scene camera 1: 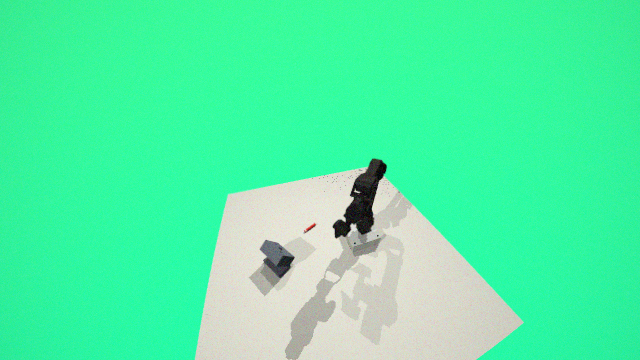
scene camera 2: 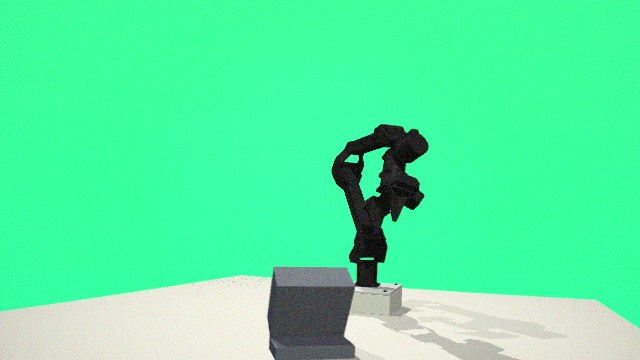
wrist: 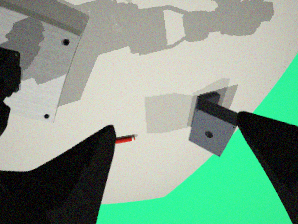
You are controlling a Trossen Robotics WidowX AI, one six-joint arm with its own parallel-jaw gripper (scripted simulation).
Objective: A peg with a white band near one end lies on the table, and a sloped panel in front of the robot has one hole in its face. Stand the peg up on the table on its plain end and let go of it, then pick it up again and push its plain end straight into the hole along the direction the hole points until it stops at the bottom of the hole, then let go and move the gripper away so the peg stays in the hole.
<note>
My gripper (scene camera 2: 385, 227) is open, with nothing in its grasp. Also in view: a grey sloped panel (scene camera 2: 303, 301).
My gripper is seen too in the wrist view (wrist: 177, 124). The grey sloped panel also shows in the wrist view (wrist: 211, 117).
</note>
